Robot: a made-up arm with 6 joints.
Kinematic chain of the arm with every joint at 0, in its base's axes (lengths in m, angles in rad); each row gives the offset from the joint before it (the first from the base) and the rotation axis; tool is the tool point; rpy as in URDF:
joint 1: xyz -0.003 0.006 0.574 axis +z
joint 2: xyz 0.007 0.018 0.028 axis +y
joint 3: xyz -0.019 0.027 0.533 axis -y
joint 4: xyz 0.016 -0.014 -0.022 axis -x
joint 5: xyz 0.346 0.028 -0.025 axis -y
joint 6: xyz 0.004 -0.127 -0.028 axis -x
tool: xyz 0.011 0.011 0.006 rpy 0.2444 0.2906 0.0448
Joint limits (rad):
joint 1: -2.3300..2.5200
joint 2: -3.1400..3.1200
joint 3: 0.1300..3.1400
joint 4: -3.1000..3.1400
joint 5: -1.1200..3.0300
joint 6: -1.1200..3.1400
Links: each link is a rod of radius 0.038 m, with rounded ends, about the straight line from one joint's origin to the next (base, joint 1, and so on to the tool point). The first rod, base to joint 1, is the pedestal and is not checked.
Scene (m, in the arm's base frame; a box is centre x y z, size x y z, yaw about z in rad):
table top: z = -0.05
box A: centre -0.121 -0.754 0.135 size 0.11 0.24 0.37 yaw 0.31
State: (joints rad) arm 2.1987 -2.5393 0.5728 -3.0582 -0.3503 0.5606
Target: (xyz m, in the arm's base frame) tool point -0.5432 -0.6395 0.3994
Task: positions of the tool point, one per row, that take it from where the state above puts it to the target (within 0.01 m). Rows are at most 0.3 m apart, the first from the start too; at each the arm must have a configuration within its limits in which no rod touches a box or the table.
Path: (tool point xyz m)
1: 0.1530 -0.7389 0.3107
2: -0.0377 -0.8104 0.5100
3: -0.2468 -0.7774 0.7195
4: -0.4068 -0.7391 0.5618
5: -0.5432 -0.6395 0.3994

